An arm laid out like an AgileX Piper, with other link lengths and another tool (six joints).
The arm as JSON. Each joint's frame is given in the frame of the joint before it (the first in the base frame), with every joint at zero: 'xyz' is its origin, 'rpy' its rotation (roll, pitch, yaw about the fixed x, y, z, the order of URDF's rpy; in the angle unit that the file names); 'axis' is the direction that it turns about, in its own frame. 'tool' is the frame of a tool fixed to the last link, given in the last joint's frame.
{
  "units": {
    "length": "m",
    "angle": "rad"
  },
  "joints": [
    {
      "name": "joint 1",
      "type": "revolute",
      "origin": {
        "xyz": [
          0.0,
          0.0,
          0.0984
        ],
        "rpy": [
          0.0,
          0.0,
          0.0
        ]
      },
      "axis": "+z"
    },
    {
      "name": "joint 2",
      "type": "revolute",
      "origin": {
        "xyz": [
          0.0,
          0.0,
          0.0
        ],
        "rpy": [
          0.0,
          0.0,
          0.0
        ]
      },
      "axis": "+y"
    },
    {
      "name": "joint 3",
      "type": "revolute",
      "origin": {
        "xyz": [
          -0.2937,
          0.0,
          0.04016
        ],
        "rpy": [
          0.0,
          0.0,
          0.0
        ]
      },
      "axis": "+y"
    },
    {
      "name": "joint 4",
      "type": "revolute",
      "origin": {
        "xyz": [
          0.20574,
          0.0,
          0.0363
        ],
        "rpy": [
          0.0,
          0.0,
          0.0
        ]
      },
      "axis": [
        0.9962,
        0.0,
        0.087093
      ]
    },
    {
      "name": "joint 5",
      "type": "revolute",
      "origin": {
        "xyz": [
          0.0,
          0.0,
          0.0
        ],
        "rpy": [
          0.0,
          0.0,
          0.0
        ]
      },
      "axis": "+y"
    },
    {
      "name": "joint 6",
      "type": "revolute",
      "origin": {
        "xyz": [
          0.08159,
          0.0,
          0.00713
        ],
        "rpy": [
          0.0,
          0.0,
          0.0
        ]
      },
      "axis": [
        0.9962,
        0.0,
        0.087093
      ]
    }
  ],
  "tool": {
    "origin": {
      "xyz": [
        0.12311,
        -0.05,
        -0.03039
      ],
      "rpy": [
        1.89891,
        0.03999,
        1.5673
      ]
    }
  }
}
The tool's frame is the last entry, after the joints.
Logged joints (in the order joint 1, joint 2, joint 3, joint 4, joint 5, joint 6), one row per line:
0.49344, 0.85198, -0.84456, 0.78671, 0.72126, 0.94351
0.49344, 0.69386, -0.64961, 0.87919, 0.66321, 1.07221
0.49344, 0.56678, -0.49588, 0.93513, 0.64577, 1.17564
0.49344, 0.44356, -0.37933, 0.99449, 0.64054, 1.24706
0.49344, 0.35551, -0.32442, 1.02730, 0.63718, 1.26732
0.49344, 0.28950, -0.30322, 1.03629, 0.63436, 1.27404
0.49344, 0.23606, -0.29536, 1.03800, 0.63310, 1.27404
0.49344, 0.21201, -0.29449, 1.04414, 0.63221, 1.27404
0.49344, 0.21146, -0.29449, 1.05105, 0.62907, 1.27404
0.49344, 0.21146, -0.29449, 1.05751, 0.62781, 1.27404
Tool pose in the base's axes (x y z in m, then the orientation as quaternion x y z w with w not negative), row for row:
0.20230, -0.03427, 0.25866, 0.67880, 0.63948, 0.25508, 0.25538
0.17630, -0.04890, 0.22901, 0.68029, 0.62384, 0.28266, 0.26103
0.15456, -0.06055, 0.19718, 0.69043, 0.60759, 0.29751, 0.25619
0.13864, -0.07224, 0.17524, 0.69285, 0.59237, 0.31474, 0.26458
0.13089, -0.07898, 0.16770, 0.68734, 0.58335, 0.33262, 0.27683
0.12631, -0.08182, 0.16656, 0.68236, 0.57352, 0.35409, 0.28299
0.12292, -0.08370, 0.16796, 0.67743, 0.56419, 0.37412, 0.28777
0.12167, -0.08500, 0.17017, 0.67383, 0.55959, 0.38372, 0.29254
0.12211, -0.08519, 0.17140, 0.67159, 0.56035, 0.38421, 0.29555
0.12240, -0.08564, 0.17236, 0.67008, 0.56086, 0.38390, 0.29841
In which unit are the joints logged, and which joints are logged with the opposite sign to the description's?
The joints are logged in radians. Opposite sign: joint 4.
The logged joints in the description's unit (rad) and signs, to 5 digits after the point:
0.49344, 0.85198, -0.84456, -0.78671, 0.72126, 0.94351
0.49344, 0.69386, -0.64961, -0.87919, 0.66321, 1.07221
0.49344, 0.56678, -0.49588, -0.93513, 0.64577, 1.17564
0.49344, 0.44356, -0.37933, -0.99449, 0.64054, 1.24706
0.49344, 0.35551, -0.32442, -1.02730, 0.63718, 1.26732
0.49344, 0.28950, -0.30322, -1.03629, 0.63436, 1.27404
0.49344, 0.23606, -0.29536, -1.03800, 0.63310, 1.27404
0.49344, 0.21201, -0.29449, -1.04414, 0.63221, 1.27404
0.49344, 0.21146, -0.29449, -1.05105, 0.62907, 1.27404
0.49344, 0.21146, -0.29449, -1.05751, 0.62781, 1.27404

